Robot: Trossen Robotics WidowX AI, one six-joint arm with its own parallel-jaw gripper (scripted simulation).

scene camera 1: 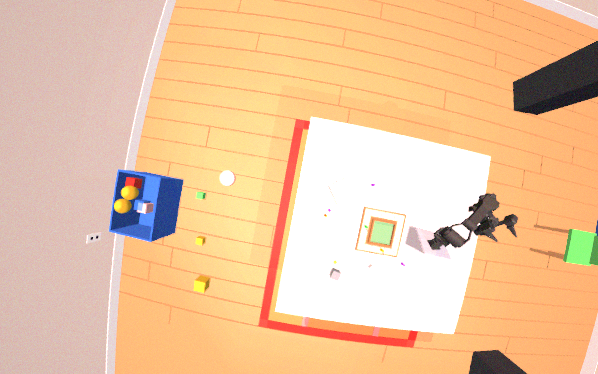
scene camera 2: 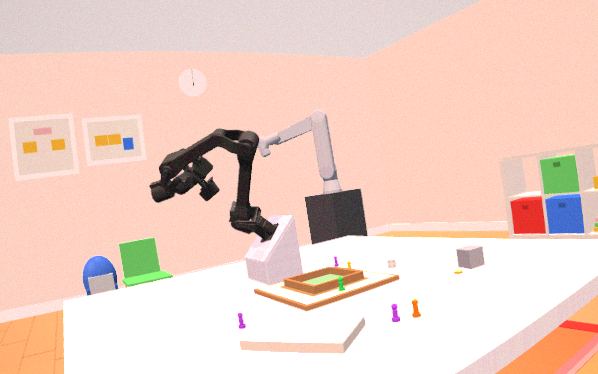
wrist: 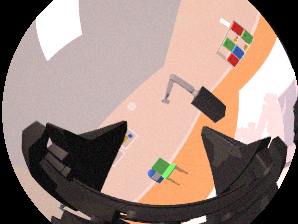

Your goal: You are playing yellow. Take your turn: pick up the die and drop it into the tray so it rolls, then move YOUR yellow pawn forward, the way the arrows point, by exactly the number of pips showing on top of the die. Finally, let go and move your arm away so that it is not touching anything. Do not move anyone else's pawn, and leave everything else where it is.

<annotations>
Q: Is my gripper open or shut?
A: Open.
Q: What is my gripper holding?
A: Nothing.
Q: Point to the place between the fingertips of my gripper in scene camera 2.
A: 203,168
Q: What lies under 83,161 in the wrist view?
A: My gripper.
</annotations>
